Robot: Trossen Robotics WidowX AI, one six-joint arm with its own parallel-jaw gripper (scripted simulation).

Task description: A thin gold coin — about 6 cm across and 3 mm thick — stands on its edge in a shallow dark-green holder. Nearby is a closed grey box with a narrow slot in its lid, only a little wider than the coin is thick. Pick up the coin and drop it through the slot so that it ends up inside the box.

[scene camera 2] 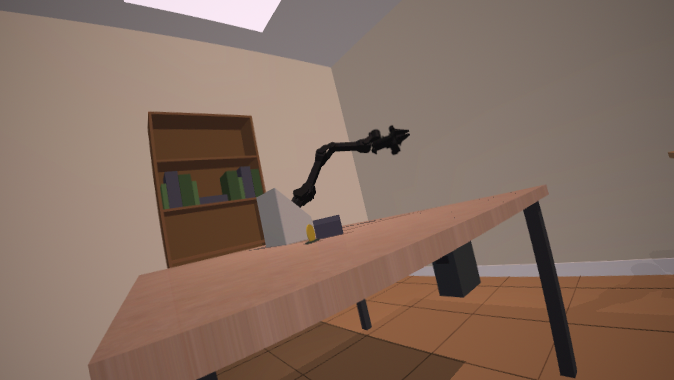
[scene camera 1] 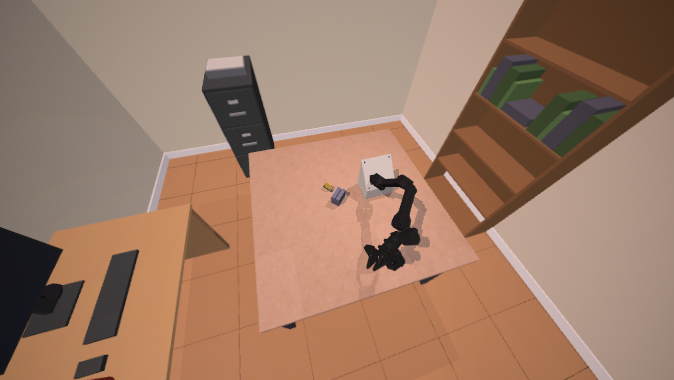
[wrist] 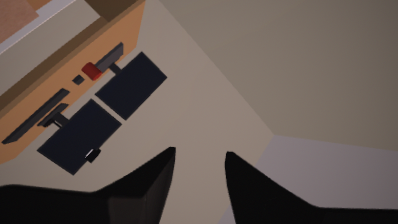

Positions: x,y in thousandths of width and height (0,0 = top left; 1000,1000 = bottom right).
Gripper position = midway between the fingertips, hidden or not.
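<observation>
What I see is my gripper (scene camera 1: 548,709), and the wrist view (wrist: 504,694) gives me that same gripper as well.
</observation>
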